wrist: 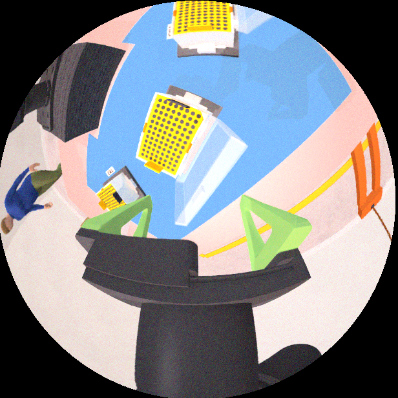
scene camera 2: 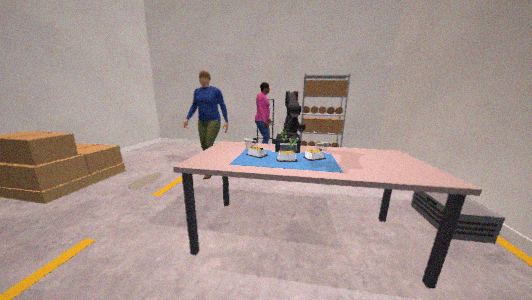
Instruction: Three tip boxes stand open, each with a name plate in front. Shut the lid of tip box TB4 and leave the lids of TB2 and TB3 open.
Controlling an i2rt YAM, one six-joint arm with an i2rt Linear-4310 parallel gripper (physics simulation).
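Where they show: gripper, fingertip midpoint: [scene camera 2: 287, 144]; arm's base at its link origin: [scene camera 2: 287, 136].
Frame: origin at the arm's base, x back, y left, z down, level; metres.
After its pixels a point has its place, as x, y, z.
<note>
In the wrist view the middle tip box [wrist: 170, 135] [scene camera 2: 287, 156] @(-0.371, -0.045, 0.065) has its clear lid [wrist: 217, 172] open; its name plate does not show. The upper box [wrist: 205, 40] [scene camera 2: 315, 154] @(-0.357, 0.161, 0.058), lid [wrist: 250, 17] open, has a plate [wrist: 170, 31] that seems to read TB3. The lower left box [wrist: 110, 196] [scene camera 2: 257, 152] @(-0.303, -0.272, 0.056), lid [wrist: 131, 186] open, has a plate [wrist: 110, 171] that seems to read TB2. The middle box is then TB4. My gripper [wrist: 195, 199] [scene camera 2: 289, 139] @(-0.410, -0.056, -0.023) is open and empty, above the mat, with the middle box ahead of the fingers and its lid nearest.
The boxes stand on a blue mat [wrist: 280, 125] [scene camera 2: 325, 165] @(-0.452, 0.220, 0.119) on the pink table [scene camera 2: 390, 167] @(-0.469, 0.683, 0.122). The black robot base [wrist: 85, 90] stands beside the mat. An orange forked object [wrist: 369, 195] is beyond the table edge. Two people [scene camera 2: 207, 105] [scene camera 2: 262, 110] and a shelf rack [scene camera 2: 327, 76] are behind the table.
</note>
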